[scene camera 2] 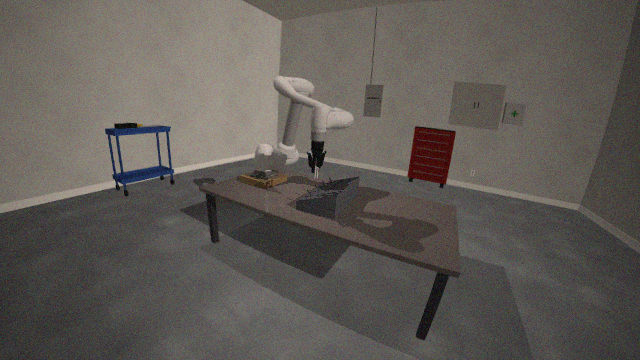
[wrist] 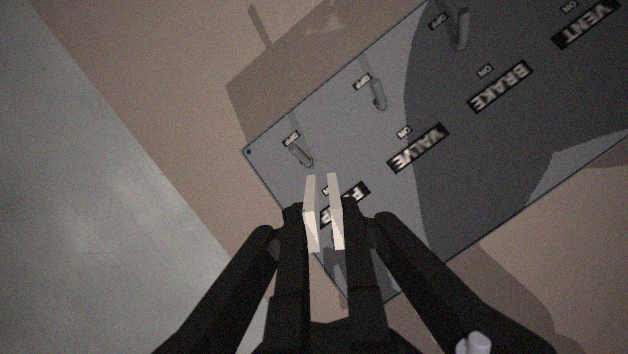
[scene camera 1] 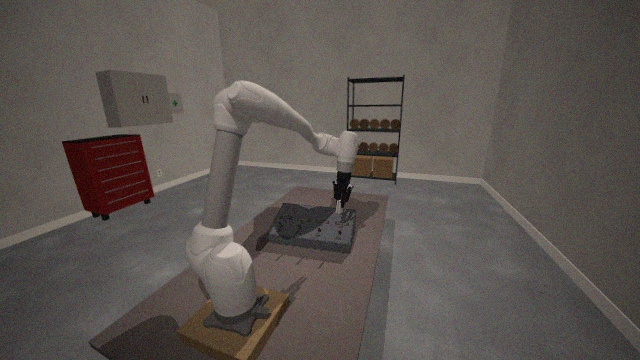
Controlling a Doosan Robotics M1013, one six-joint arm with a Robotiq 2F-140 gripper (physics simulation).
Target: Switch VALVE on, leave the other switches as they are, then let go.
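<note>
The dark grey switch panel lies tilted on the table. In the wrist view the VALVE switch leans toward its OFF label, with the VALVE nameplate below its ON label. The PUMP switch and BRAKE switch also lean to OFF. The VENT nameplate shows at the top right; its switch is outside that view. My gripper is shut to a narrow gap with nothing between its pale fingertips. It is over the PUMP end, partly hiding the PUMP nameplate, apart from the VALVE switch.
The panel stands on a brown table. The arm's base is on a wooden block. A red tool cabinet, a shelf rack and a blue cart stand away from the table.
</note>
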